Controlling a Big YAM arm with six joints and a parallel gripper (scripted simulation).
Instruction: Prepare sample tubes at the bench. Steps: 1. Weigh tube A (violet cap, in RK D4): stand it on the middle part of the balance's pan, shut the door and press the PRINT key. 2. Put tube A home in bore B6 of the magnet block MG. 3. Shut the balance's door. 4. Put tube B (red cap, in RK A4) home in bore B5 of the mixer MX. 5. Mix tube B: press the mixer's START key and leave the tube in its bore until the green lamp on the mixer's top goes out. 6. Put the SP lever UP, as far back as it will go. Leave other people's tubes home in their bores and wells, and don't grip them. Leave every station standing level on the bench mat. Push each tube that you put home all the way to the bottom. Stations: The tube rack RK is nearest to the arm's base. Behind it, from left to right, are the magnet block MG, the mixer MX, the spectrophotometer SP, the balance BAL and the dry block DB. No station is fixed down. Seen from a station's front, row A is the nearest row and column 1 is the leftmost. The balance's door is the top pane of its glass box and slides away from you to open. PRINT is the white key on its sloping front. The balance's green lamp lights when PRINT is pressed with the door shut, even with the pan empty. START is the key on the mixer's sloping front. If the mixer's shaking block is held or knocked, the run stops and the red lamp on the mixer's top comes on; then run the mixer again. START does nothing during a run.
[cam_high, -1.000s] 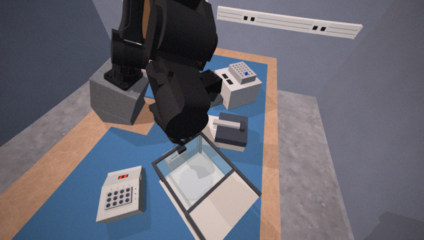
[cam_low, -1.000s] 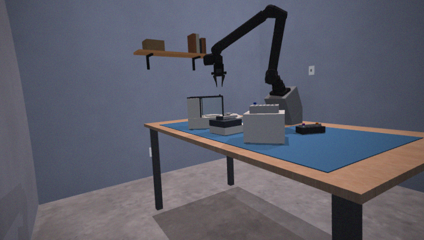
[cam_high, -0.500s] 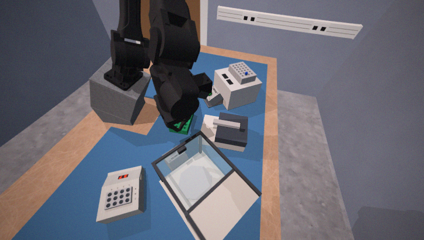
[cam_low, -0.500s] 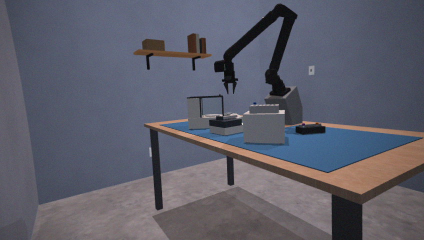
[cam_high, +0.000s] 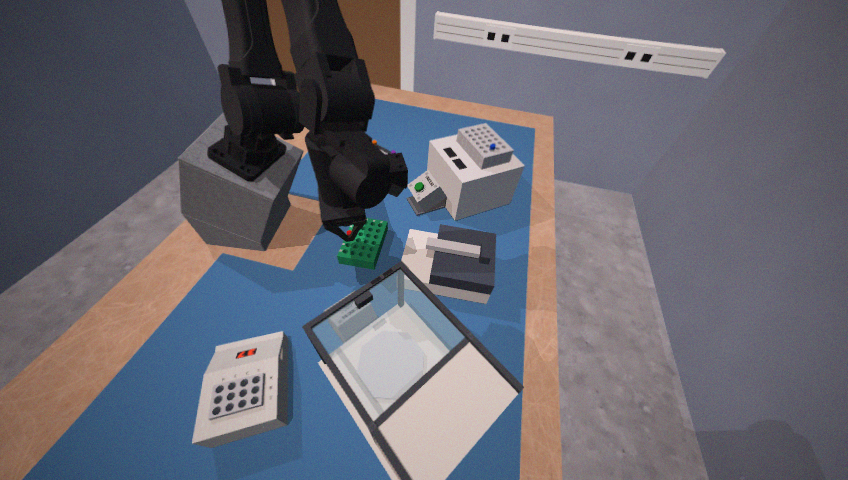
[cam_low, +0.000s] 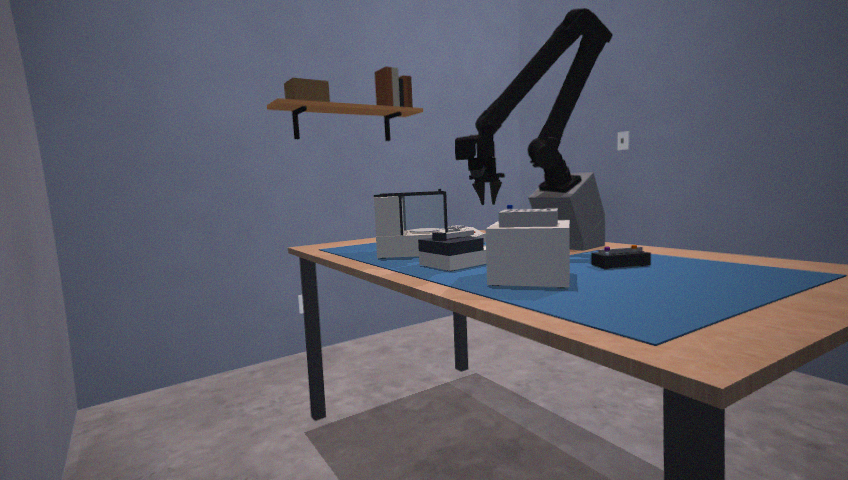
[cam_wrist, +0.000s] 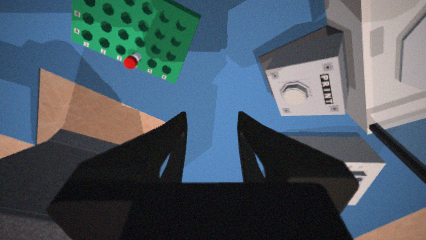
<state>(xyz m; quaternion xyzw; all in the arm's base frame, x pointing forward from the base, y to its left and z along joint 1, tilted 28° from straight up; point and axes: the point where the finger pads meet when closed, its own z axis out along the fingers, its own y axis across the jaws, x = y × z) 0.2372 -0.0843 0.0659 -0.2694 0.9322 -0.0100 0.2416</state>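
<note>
My hand is 30 mm past the green rack RK, 90 mm to the right of it and 150 mm above it. From my hand the other things lie so: SP lever (190 mm ahead, 90 mm to the left, 80 mm below); balance door (130 mm ahead, 150 mm to the right, 40 mm above); white print key (20 mm ahead, 90 mm to the right, 100 mm below).
</note>
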